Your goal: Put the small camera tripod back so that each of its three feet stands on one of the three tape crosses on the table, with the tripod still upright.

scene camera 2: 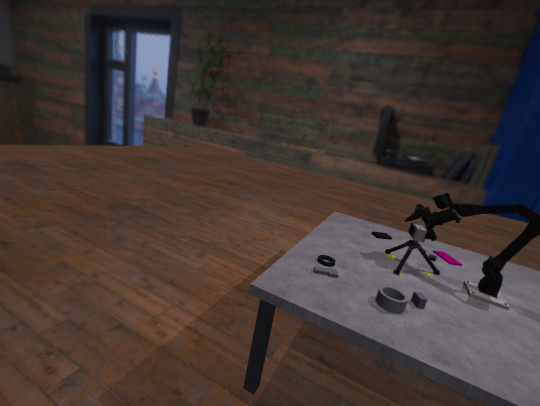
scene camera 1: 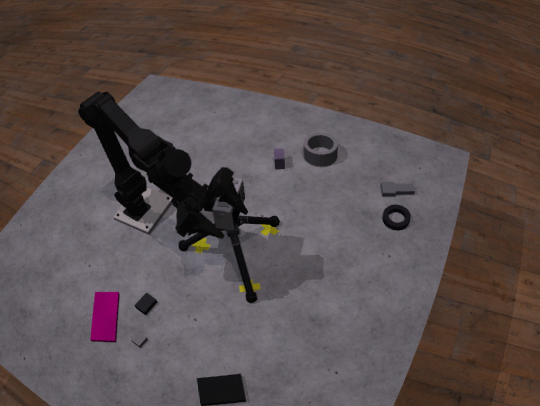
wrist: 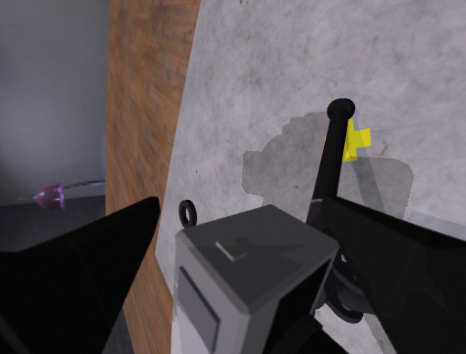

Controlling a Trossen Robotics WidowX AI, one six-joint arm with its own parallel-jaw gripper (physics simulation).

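Seen in the pictures: gripper, fingertip midpoint: point(scene camera 2: 408, 228) point(scene camera 1: 235, 225) point(wrist: 241, 203); arm's base, link origin: point(scene camera 2: 487, 292) point(scene camera 1: 137, 209).
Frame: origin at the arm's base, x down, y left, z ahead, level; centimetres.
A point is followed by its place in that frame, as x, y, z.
Note:
The tripod point(scene camera 1: 242, 260) {-6.5, -1.8, 39.2} point(scene camera 2: 405, 258) {-5.6, 11.4, 34.1} point(wrist: 330, 165) {-6.6, -2.2, 38.5} stands upright on black legs with a grey box-shaped head point(scene camera 1: 226, 215) {-19.4, -1.2, 36.1} point(scene camera 2: 418, 232) {-18.7, 8.5, 32.6} point(wrist: 257, 255) {-18.8, -1.8, 34.6}. In scene camera 1, its front foot point(scene camera 1: 251, 296) {-0.5, -6.1, 44.0} is at the outer edge of the front yellow cross point(scene camera 1: 243, 288) {-1.8, -5.6, 42.1}; its right foot point(scene camera 1: 274, 220) {-0.9, 16.0, 36.0} is at the far edge of the right cross point(scene camera 1: 270, 230) {1.3, 14.3, 35.8}; its left foot point(scene camera 1: 184, 245) {-0.8, -2.7, 21.0} is left of the left cross point(scene camera 1: 201, 245) {1.2, 0.9, 23.5}, off it. My gripper point(scene camera 1: 233, 222) {-16.7, -0.7, 37.7} point(scene camera 2: 420, 229) point(wrist: 241, 203) {-16.7, -0.7, 37.7} is open and empty, its fingers on either side of the head. Contact with the head cannot be told.
A grey hollow cylinder point(scene camera 1: 320, 159) {-1.6, 41.6, 35.1} and a purple block point(scene camera 1: 279, 160) {-2.1, 34.8, 25.6} stand at the back. A grey flat piece point(scene camera 1: 395, 189) {-0.2, 43.3, 58.9} and a black ring point(scene camera 1: 396, 227) {0.1, 30.8, 64.7} lie right. A magenta slab point(scene camera 1: 105, 316) {0.5, -32.3, 16.5}, small dark block point(scene camera 1: 146, 303) {-0.2, -22.4, 23.6} and black slab point(scene camera 1: 221, 389) {-0.2, -31.0, 52.7} lie in front.

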